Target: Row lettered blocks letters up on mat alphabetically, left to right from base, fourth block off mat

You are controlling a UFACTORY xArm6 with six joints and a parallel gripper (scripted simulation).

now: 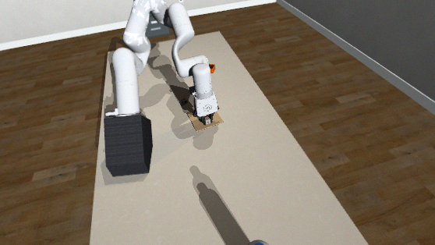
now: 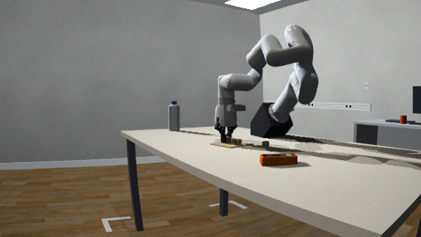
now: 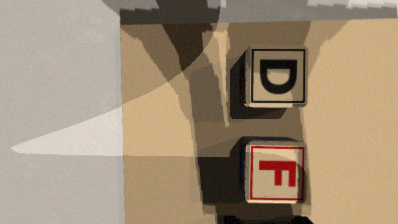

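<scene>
My hand is 40 mm to the right of the thin mat, 20 mm above it and 10 mm past it. Round my hand: grey bottle: 660 mm to the right, 70 mm above, 10 mm ahead.
</scene>
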